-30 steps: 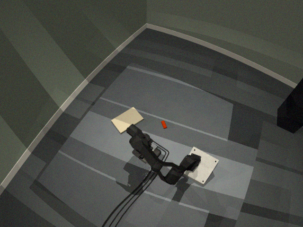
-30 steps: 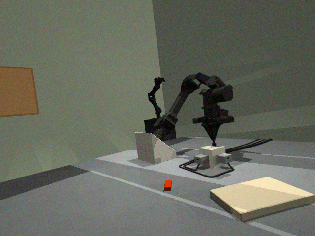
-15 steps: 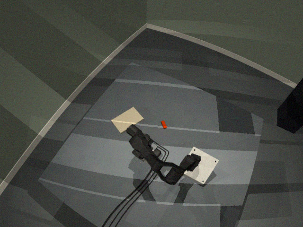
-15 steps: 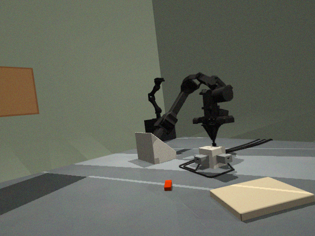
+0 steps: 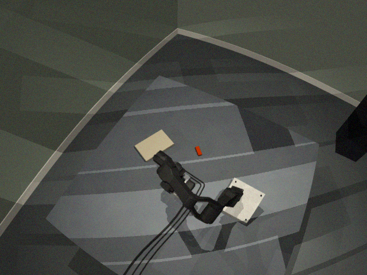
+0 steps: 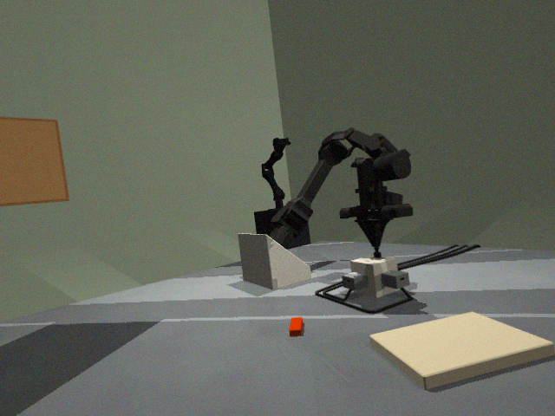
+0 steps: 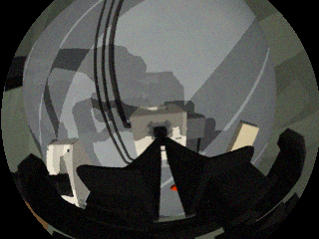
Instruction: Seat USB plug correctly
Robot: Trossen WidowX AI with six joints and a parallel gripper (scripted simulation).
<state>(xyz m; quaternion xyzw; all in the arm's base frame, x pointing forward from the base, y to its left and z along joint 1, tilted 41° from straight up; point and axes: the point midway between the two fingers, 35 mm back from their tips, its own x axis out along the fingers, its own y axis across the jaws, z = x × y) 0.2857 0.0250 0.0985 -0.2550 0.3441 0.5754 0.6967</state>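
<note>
Now: gripper tip 10 mm above the dark USB plug. Also, from my gripper tip: flat beige slab: 250 mm ahead, 200 mm to the right, 100 mm below.
</note>
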